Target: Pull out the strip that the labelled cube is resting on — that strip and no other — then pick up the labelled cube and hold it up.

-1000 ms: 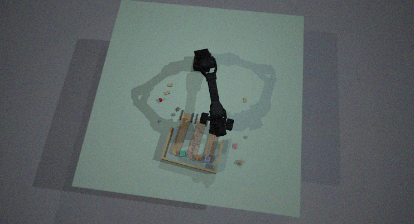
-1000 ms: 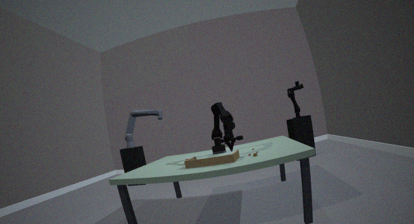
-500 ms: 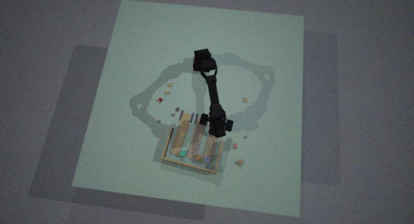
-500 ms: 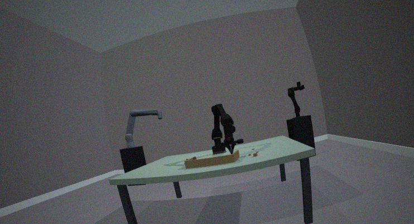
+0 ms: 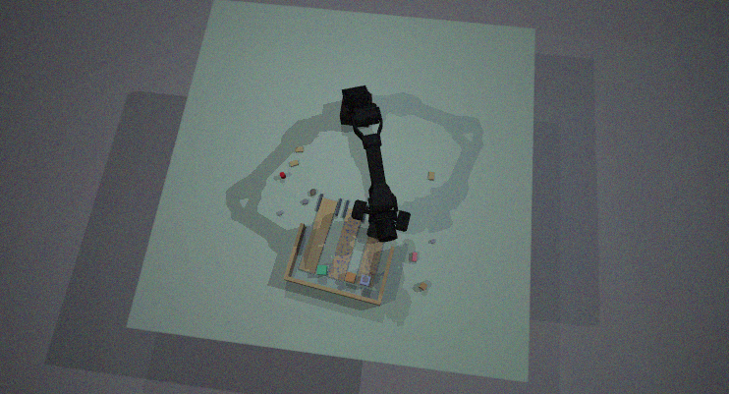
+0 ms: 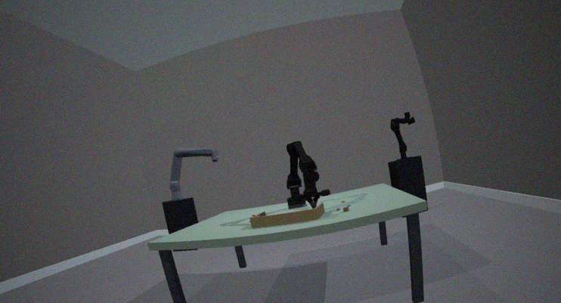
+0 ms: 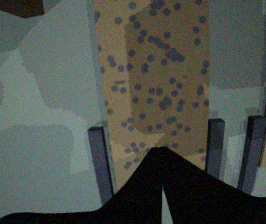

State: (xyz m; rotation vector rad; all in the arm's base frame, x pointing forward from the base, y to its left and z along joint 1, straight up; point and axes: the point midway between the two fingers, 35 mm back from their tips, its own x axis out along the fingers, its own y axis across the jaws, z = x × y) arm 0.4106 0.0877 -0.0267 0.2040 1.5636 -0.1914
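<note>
Now: the spotted strip 10 cm ahead of my gripper tip and 2 cm to the right of it. Also, from my gripper tip: labelled cube: 20 cm ahead, 5 cm to the right, 1 cm above; pink block: 12 cm ahead, 11 cm to the left.
</note>
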